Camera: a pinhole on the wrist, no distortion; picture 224 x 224 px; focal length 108.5 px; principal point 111.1 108.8 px. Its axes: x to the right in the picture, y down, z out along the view. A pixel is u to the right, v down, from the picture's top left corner.
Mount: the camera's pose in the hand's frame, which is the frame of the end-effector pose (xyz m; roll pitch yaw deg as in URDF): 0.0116 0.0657 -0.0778 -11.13 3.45 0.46
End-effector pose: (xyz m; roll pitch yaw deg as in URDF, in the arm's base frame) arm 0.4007 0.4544 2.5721 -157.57 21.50 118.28
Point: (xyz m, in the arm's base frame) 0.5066 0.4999 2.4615
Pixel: 120.1 148.5
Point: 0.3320 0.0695 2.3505
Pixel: 46.5 42.5
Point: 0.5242 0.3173 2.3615
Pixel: 68.9 114.8
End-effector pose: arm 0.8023 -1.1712 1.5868 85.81 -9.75 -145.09
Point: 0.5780 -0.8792 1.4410
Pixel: 97.4 17.6
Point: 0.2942 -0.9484 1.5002
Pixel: 159.8 35.0
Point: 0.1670 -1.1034 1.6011
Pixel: 210.1 48.5
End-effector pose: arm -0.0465 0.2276 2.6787 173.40 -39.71 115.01
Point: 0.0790 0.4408 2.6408
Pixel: 137.8 143.3
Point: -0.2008 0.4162 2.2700
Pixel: 83.1 46.6
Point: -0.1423 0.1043 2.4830
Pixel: outside the picture
